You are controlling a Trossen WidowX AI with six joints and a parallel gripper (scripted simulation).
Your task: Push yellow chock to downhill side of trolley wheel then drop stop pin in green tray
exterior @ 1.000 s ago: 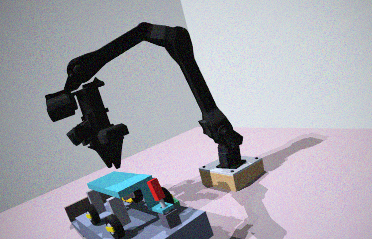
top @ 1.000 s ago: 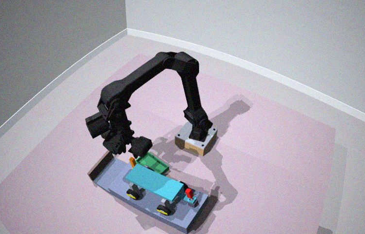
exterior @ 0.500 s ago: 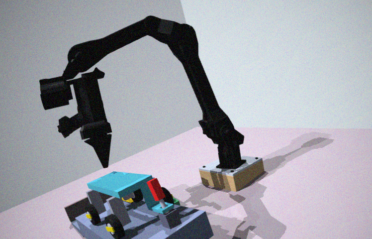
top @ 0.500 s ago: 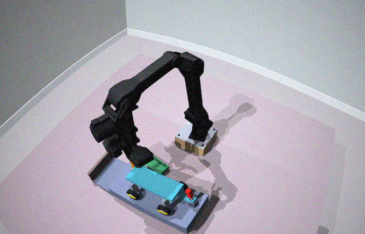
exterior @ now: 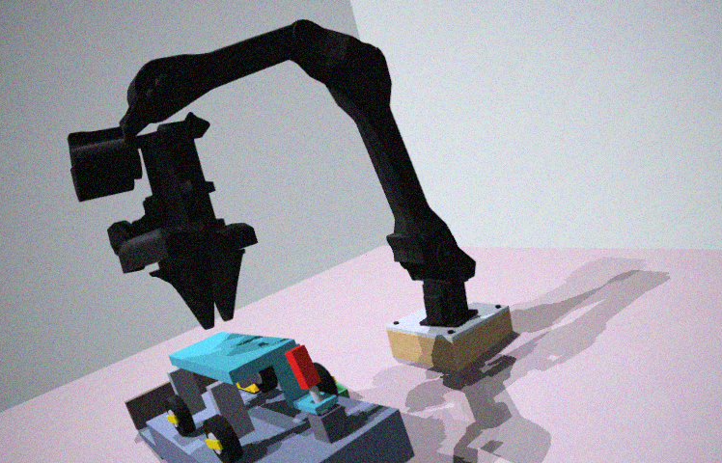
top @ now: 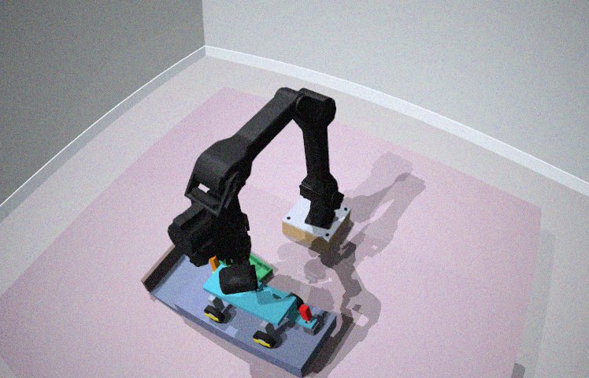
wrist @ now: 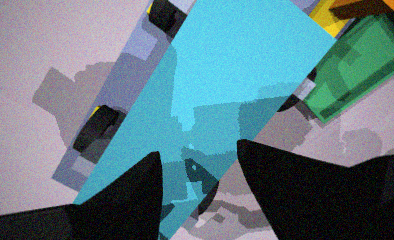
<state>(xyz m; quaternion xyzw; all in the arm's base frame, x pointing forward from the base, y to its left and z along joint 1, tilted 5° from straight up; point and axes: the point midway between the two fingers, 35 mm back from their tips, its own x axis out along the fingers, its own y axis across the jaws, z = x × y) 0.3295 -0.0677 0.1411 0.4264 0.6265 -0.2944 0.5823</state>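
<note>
Right now the red-headed stop pin is 10 mm ahead of my gripper tip, 130 mm to the left of it and 50 mm below it. From my gripper tip the other things lie so: yellow chock (60 mm behind, 80 mm to the right, 100 mm below); then blue-grey ramp (10 mm ahead, 10 mm to the left, 130 mm below); then trolley (10 mm ahead, 10 mm to the left, 70 mm below).
</note>
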